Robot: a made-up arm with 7 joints. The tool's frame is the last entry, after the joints.
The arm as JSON. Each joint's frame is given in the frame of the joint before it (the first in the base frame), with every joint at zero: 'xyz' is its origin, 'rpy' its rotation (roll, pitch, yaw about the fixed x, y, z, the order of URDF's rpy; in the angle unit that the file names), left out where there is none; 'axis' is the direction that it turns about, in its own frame. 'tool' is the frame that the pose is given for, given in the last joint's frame.
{
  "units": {
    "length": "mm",
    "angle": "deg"
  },
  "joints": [
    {
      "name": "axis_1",
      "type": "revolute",
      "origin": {
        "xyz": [
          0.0,
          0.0,
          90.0
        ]
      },
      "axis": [
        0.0,
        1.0,
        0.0
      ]
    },
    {
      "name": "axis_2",
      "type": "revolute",
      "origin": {
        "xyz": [
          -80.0,
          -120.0,
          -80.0
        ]
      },
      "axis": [
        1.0,
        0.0,
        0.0
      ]
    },
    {
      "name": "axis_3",
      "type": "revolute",
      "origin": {
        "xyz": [
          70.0,
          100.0,
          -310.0
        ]
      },
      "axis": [
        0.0,
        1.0,
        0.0
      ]
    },
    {
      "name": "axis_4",
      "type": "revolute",
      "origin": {
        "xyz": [
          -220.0,
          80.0,
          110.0
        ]
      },
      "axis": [
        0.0,
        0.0,
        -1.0
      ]
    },
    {
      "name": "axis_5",
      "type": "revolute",
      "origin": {
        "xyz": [
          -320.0,
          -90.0,
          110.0
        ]
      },
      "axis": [
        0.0,
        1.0,
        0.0
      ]
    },
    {
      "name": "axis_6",
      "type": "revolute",
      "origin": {
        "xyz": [
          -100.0,
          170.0,
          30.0
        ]
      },
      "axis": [
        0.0,
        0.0,
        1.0
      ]
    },
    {
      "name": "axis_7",
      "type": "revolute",
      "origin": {
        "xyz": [
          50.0,
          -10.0,
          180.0
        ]
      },
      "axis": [
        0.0,
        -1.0,
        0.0
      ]
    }
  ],
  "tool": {
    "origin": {
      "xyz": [
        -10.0,
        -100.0,
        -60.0
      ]
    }
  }
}
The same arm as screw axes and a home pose.
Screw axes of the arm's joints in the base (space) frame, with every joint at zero. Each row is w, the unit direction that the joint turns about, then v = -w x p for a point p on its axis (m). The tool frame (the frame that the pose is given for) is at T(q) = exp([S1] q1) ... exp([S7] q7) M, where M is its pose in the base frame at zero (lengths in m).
S1 = (0, 1, 0, -0.09, 0, 0)
S2 = (1, 0, 0, 0, 0.01, 0.12)
S3 = (0, 1, 0, 0.3, 0, -0.01)
S4 = (0, 0, -1, -0.06, -0.23, 0)
S5 = (0, 1, 0, 0.08, 0, -0.55)
S6 = (0, 0, 1, 0.14, 0.65, 0)
S7 = (0, -1, 0, 0.13, 0, 0.6)
M =
1 0 0 -0.61
0 1 0 0.03
0 0 1 0.07
0 0 0 1

